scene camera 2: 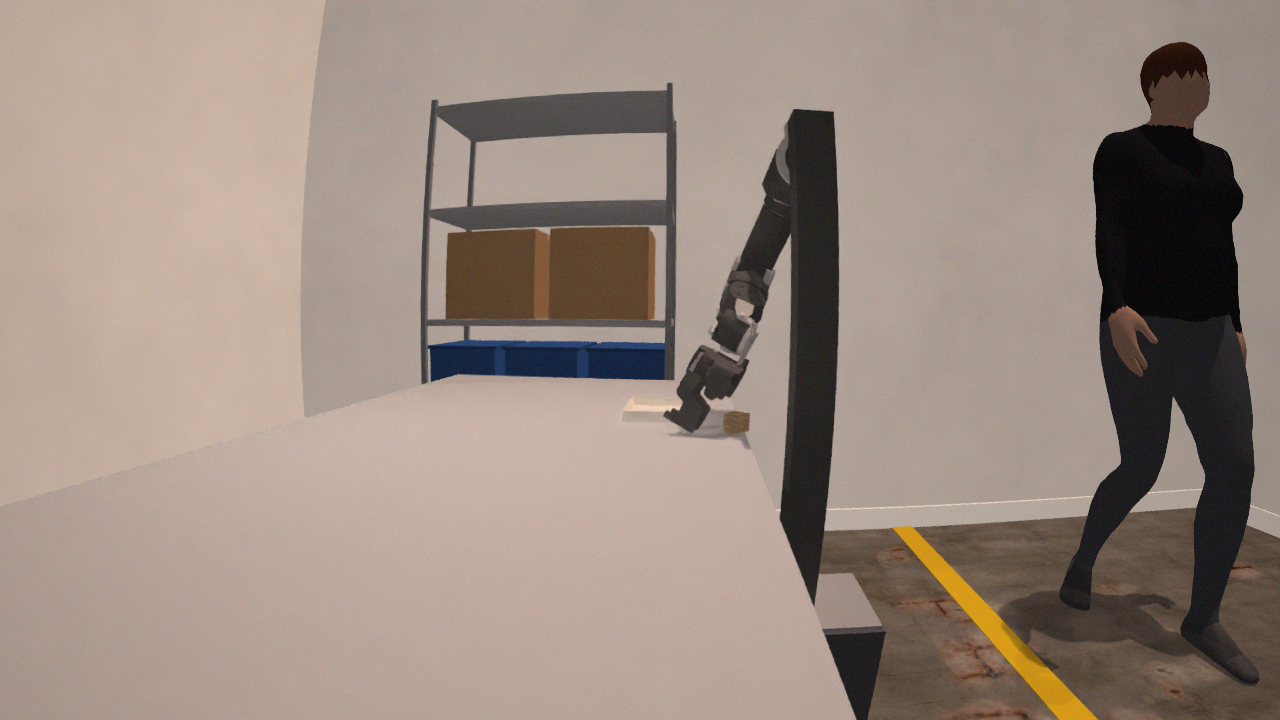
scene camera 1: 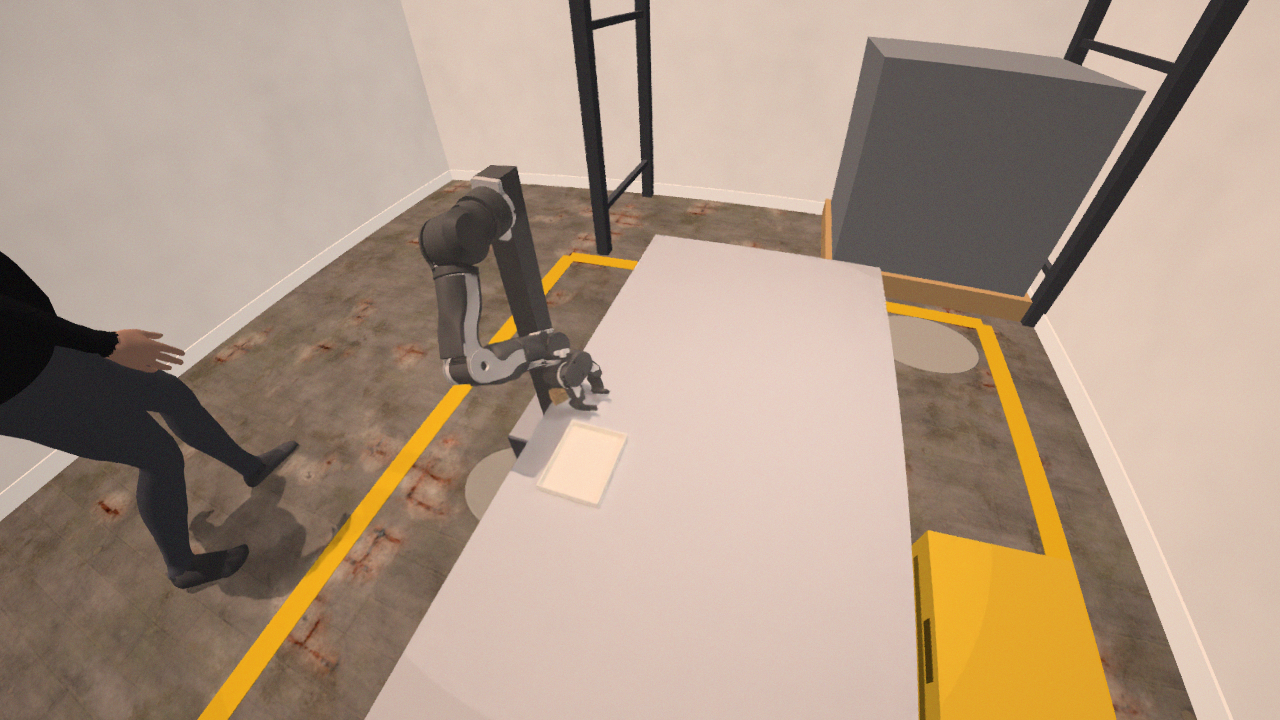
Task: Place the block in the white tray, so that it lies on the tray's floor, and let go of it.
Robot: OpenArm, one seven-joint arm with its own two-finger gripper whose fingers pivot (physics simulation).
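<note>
A small brown wooden block (scene camera 1: 556, 394) (scene camera 2: 736, 421) sits at the table's edge near the robot's post, partly hidden by the hand in scene camera 1. My gripper (scene camera 1: 599, 400) (scene camera 2: 678, 417) is low over the table, its fingers partly closed but still apart, with nothing between them. The block is outside the fingers, on the post side of the hand. The white tray (scene camera 1: 581, 462) (scene camera 2: 651, 415) lies flat on the table close to the gripper, and no block is in it.
The long pale table (scene camera 1: 733, 402) (scene camera 2: 447, 537) extends away from the arm. The robot's dark post (scene camera 1: 523, 259) (scene camera 2: 812, 313) stands at the table's side. A person (scene camera 1: 80, 394) (scene camera 2: 1168, 232) is on the floor beyond the post. A yellow cabinet (scene camera 1: 1011, 626) stands at the opposite side.
</note>
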